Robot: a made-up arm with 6 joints. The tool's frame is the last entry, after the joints.
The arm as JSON. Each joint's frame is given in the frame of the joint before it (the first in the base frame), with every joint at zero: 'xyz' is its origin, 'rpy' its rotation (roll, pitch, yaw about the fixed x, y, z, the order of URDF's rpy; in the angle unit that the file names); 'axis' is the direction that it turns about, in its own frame. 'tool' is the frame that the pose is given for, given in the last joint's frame.
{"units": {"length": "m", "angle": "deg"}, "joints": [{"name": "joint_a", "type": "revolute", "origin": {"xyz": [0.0, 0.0, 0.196], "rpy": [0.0, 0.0, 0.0]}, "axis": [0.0, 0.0, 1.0]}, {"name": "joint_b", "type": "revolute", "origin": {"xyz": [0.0, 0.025, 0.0], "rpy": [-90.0, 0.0, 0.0]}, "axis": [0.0, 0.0, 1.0]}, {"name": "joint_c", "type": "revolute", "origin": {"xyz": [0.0, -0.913, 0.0], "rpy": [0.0, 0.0, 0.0]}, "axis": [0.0, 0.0, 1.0]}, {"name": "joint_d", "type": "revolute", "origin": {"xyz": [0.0, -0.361, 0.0], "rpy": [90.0, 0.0, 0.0]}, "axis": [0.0, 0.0, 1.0]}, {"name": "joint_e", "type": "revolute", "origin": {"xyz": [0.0, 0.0, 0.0], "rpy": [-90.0, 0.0, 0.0]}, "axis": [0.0, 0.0, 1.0]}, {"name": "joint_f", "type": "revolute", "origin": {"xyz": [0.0, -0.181, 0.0], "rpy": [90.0, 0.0, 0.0]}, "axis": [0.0, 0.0, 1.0]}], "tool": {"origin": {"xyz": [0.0, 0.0, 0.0], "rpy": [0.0, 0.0, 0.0]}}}
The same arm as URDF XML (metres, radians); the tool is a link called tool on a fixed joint. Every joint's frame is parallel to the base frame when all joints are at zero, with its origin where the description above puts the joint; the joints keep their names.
<robot name="arm">
  <link name="base_link"/>
  <link name="link1"/>
  <link name="link2"/>
  <link name="link3"/>
  <link name="link4"/>
  <link name="link5"/>
  <link name="link6"/>
  <link name="tool"/>
  <joint name="joint_a" type="continuous">
    <parent link="base_link"/>
    <child link="link1"/>
    <origin xyz="0 0 0.196"/>
    <axis xyz="0 0 1"/>
  </joint>
  <joint name="joint_b" type="continuous">
    <parent link="link1"/>
    <child link="link2"/>
    <origin xyz="0 0.025 0"/>
    <axis xyz="0 1 0"/>
  </joint>
  <joint name="joint_c" type="continuous">
    <parent link="link2"/>
    <child link="link3"/>
    <origin xyz="0 0 0.913"/>
    <axis xyz="0 1 0"/>
  </joint>
  <joint name="joint_d" type="continuous">
    <parent link="link3"/>
    <child link="link4"/>
    <origin xyz="0 0 0.361"/>
    <axis xyz="0 0 1"/>
  </joint>
  <joint name="joint_e" type="continuous">
    <parent link="link4"/>
    <child link="link5"/>
    <origin xyz="0 0 0"/>
    <axis xyz="0 1 0"/>
  </joint>
  <joint name="joint_f" type="continuous">
    <parent link="link5"/>
    <child link="link6"/>
    <origin xyz="0 0 0.181"/>
    <axis xyz="0 0 1"/>
  </joint>
  <joint name="tool_joint" type="fixed">
    <parent link="link6"/>
    <child link="tool"/>
    <origin xyz="0 0 0"/>
  </joint>
</robot>

